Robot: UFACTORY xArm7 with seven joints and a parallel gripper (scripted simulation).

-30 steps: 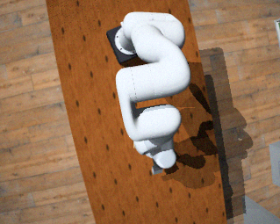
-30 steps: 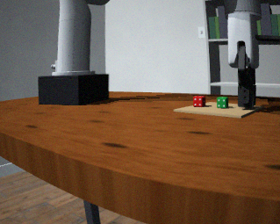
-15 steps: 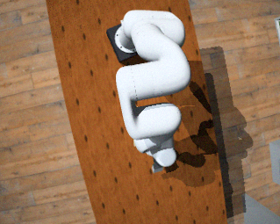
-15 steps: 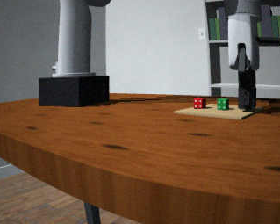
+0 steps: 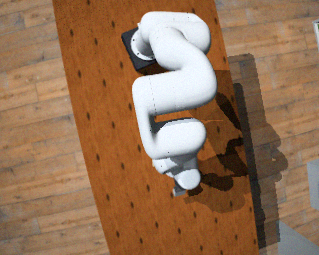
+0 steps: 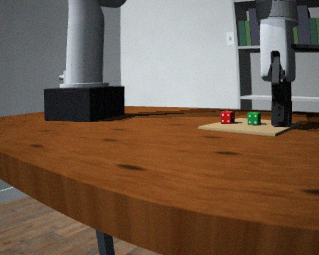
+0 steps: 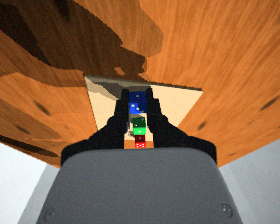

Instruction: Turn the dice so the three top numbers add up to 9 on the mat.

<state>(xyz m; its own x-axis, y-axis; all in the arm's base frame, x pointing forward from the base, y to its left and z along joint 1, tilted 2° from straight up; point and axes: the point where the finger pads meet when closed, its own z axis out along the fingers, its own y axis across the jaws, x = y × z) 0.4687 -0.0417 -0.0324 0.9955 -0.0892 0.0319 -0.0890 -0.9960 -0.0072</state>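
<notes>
Right now my hand is 1 cm above the blue die. From my hand the other things lie so: red die (10 cm behind, 1 cm to the left, 1 cm below); tan mat (5 cm behind, 2 cm below); green die (5 cm behind, 1 cm below).
</notes>
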